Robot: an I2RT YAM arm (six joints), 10 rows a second.
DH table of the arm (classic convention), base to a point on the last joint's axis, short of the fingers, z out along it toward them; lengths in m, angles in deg. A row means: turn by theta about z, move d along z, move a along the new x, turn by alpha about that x. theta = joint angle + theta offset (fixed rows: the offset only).
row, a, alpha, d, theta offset
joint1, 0.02, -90, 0.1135, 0
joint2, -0.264, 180, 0, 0
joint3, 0.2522, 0, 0, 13.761
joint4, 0.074, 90, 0, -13.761
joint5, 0, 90, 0, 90
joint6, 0, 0, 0.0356, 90
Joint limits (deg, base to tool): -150..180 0..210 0..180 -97..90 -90..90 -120..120
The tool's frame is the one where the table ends.
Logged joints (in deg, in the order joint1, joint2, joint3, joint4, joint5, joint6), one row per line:
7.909 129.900 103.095 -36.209 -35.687 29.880
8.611 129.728 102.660 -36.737 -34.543 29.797
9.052 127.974 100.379 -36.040 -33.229 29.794
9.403 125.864 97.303 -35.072 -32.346 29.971
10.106 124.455 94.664 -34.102 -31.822 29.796
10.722 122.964 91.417 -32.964 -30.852 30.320
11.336 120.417 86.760 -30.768 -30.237 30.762
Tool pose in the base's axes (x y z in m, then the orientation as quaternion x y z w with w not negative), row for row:
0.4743 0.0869 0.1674 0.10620 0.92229 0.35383 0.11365
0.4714 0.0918 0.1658 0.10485 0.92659 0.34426 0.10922
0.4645 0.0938 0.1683 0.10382 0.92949 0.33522 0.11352
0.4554 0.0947 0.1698 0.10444 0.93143 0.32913 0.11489
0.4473 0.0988 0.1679 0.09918 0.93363 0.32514 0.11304
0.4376 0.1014 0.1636 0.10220 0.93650 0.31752 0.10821
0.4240 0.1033 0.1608 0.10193 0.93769 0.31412 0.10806
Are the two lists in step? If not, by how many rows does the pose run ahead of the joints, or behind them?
They are in step.
